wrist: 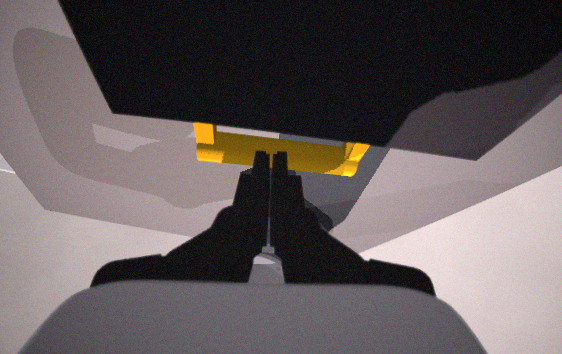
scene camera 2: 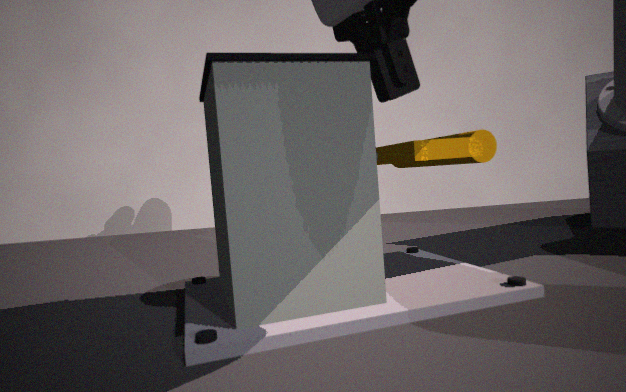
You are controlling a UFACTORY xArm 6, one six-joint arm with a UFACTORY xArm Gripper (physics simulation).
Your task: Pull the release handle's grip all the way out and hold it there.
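Observation:
The yellow release handle's grip (scene camera 2: 452,148) (wrist: 300,156) sticks out from the right side of a grey-green housing (scene camera 2: 300,190) in the scene view. In the wrist view it shows as a bar with two side arms, partly hidden behind the housing's black top. My gripper (scene camera 2: 400,95) (wrist: 271,173) is shut with nothing between its fingers. In the scene view it is above the handle, close to the housing's upper right edge, and apart from the grip. In the wrist view the fingertips overlap the bar in the picture. The handle's rod is hidden in both views.
The housing's black top (scene camera 2: 285,57) (wrist: 260,65) is close beside my fingers. The housing stands on a pale base plate (scene camera 2: 450,285) with dark bolts (scene camera 2: 516,281) at its corners. A dark grey structure (scene camera 2: 602,185) stands at the far right of the scene view.

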